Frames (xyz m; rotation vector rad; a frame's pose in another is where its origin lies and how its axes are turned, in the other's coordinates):
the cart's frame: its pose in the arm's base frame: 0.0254 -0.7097 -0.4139 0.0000 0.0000 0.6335
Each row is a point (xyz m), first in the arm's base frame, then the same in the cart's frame.
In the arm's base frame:
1: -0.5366 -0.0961 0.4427
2: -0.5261 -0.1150 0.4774
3: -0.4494 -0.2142 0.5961
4: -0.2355 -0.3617 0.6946
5: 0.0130 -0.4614 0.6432
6: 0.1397 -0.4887 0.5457
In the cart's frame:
1: -0.0897 0.8272 0.8566
2: -0.0924 0.8058 0.8913
3: -0.0893 0.6804 1.0100
4: -0.0043 0.4349 1.1085
5: 0.1370 0.2075 1.0571
6: 0.2229 0.1105 0.9596

